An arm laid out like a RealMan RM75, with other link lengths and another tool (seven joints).
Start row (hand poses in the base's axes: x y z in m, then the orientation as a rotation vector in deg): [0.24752 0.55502 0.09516 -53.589 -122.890 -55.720]
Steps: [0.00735 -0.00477 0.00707 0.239 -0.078 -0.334]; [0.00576 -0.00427 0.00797 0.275 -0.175 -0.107]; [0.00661 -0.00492 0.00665 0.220 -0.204 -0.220]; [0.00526 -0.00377 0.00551 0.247 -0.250 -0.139]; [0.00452 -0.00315 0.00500 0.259 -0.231 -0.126]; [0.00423 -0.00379 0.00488 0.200 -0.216 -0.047]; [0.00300 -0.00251 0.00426 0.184 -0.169 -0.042]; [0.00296 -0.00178 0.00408 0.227 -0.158 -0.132]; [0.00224 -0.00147 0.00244 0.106 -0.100 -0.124]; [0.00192 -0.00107 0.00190 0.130 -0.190 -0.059]
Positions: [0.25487 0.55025 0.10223 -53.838 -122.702 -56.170]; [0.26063 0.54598 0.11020 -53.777 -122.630 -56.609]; [0.26724 0.54106 0.11685 -53.864 -122.588 -57.069]; [0.27250 0.53729 0.12236 -53.830 -122.586 -57.547]; [0.27702 0.53414 0.12736 -53.780 -122.563 -58.018]; [0.28125 0.53035 0.13224 -53.671 -122.588 -58.382]; [0.28425 0.52784 0.13650 -53.578 -122.587 -58.697]; [0.28721 0.52606 0.14058 -53.573 -122.523 -59.090]; [0.28945 0.52459 0.14302 -53.634 -122.498 -59.322]; [0.29137 0.52352 0.14492 -53.579 -122.546 -59.606]
